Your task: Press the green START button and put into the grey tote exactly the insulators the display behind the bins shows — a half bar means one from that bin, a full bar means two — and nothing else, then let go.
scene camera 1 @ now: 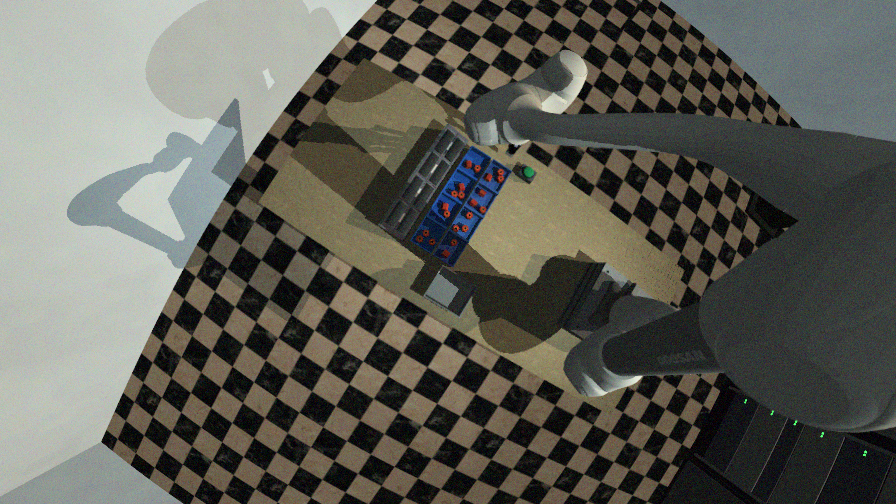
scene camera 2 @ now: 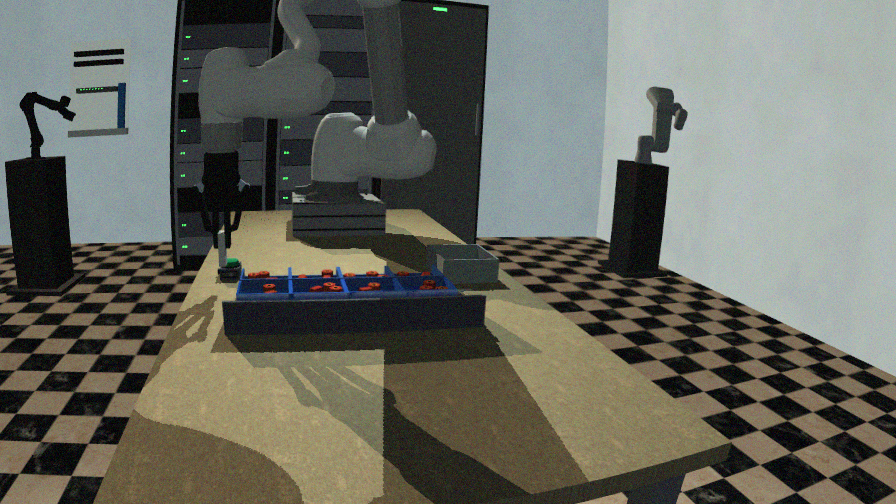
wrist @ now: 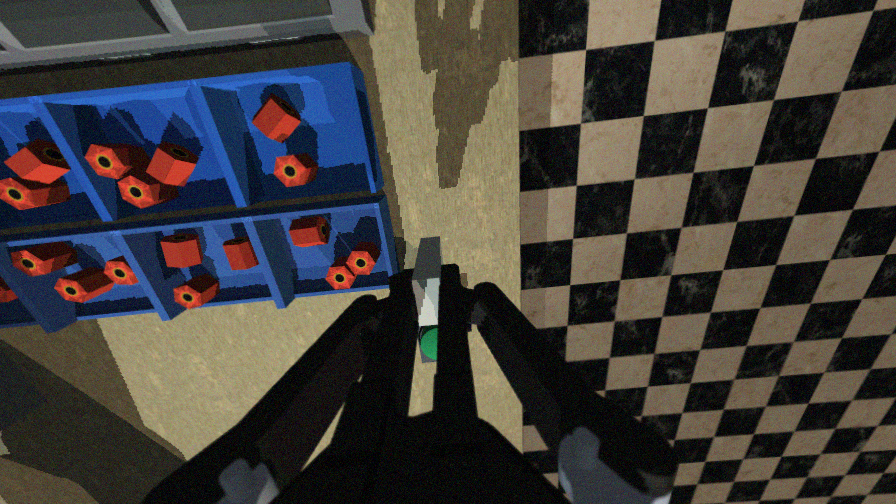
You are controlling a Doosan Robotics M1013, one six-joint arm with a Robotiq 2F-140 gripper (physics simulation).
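The green START button shows in the overhead view (scene camera 1: 528, 171), on its dark base at the table's left end in the side view (scene camera 2: 232, 262), and between my fingers in the wrist view (wrist: 428, 343). My gripper (wrist: 429, 275) (scene camera 2: 221, 247) is shut, its pale fingertip pads together, pointing straight down just above the button. Blue bins (wrist: 187, 188) hold red hexagonal insulators (wrist: 289, 169). The grey tote (scene camera 1: 442, 289) stands empty at the bins' other end. The display (scene camera 1: 419, 181) behind the bins is dark, with no bars visible.
The arm's base (scene camera 2: 338, 216) stands on stacked plates at the table's far side. The table edge runs close to the button, with checkered floor (wrist: 689, 219) beyond it. Dark racks (scene camera 2: 325, 125) stand behind the table.
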